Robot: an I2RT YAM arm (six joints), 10 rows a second.
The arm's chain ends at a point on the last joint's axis. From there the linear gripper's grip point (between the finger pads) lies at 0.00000 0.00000 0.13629 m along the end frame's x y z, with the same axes.
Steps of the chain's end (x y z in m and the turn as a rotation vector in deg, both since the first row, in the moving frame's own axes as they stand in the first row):
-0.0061, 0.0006, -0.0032, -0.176, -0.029, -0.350
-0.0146, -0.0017, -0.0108, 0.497, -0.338, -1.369
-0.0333, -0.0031, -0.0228, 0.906, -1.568, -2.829
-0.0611, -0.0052, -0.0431, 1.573, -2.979, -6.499
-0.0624, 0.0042, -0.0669, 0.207, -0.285, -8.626
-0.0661, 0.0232, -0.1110, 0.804, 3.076, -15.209
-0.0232, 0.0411, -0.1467, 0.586, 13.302, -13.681
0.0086, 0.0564, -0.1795, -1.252, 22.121, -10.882
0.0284, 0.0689, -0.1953, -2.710, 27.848, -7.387
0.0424, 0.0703, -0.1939, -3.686, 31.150, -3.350
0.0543, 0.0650, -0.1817, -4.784, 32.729, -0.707
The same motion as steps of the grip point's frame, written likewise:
-0.0062, 0.0010, -0.0032, -0.176, -0.029, -0.350
-0.0154, -0.0029, -0.0108, 0.497, -0.338, -1.369
-0.0371, -0.0052, -0.0229, 0.906, -1.568, -2.829
-0.0684, -0.0085, -0.0433, 1.573, -2.979, -6.499
-0.0631, 0.0038, -0.0669, 0.207, -0.285, -8.626
-0.0591, 0.0203, -0.1112, 0.804, 3.076, -15.209
0.0077, 0.0360, -0.1503, 0.586, 13.302, -13.681
0.0599, 0.0544, -0.1895, -1.252, 22.121, -10.882
0.0923, 0.0709, -0.2112, -2.710, 27.848, -7.387
0.1131, 0.0765, -0.2138, -3.686, 31.150, -3.350
0.1280, 0.0753, -0.2038, -4.784, 32.729, -0.707

